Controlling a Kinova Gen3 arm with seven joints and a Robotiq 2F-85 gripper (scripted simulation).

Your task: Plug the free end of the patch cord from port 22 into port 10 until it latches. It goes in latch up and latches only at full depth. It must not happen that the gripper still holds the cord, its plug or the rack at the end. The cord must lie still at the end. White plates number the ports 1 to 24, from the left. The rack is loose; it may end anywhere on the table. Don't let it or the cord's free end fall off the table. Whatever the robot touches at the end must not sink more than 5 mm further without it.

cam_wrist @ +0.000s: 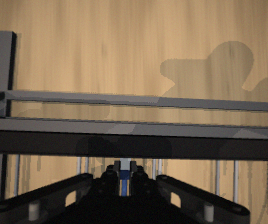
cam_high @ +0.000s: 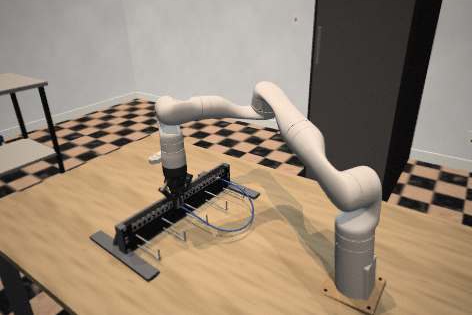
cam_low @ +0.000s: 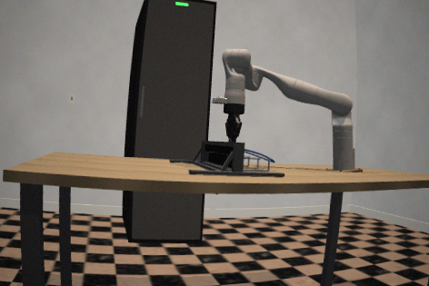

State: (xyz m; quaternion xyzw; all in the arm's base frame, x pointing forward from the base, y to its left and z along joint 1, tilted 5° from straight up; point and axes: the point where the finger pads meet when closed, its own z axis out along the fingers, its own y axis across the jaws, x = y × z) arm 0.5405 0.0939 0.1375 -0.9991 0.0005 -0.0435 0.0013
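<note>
My gripper is now 10 mm short of the plug and 10 mm above it.
</note>
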